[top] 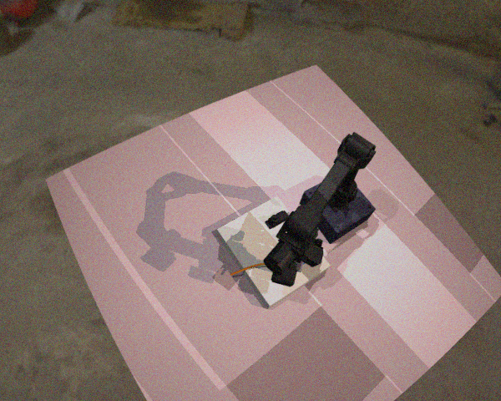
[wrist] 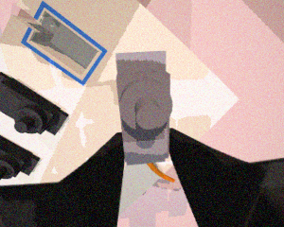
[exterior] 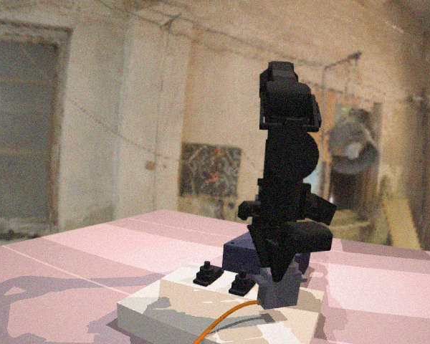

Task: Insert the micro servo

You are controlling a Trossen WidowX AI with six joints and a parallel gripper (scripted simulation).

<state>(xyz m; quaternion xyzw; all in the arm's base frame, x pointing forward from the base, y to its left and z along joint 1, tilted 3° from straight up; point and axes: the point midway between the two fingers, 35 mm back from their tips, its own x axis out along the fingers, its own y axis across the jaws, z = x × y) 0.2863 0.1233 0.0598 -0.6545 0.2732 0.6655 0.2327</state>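
Now: gripper tip 10 cm above the pale deck, 7 cm to the left of it and 2 cm short of it.
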